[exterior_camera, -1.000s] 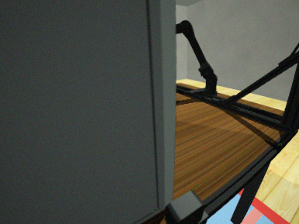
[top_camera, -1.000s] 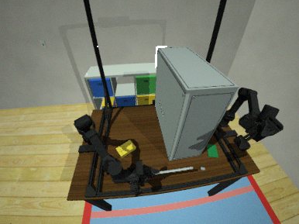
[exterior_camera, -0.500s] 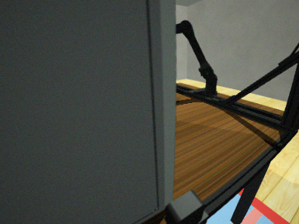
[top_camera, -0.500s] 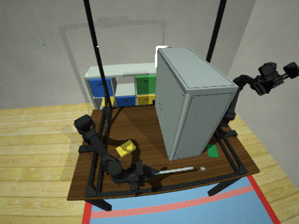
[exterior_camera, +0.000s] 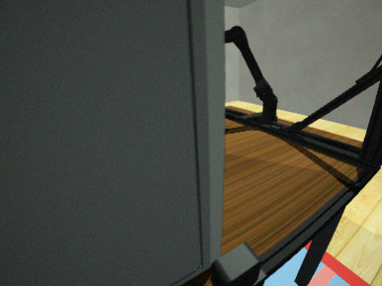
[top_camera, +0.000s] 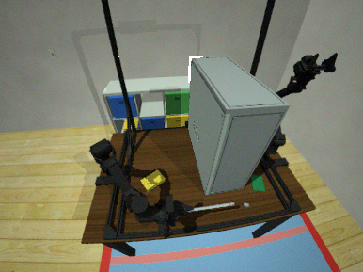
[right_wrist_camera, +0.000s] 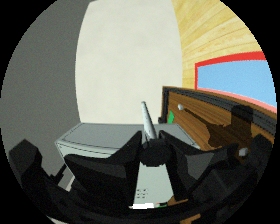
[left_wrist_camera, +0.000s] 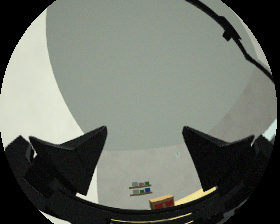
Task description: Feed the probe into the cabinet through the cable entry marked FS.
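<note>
Right now my right hand is 1 cm short of the probe and 10 cm to the right of it.
</note>
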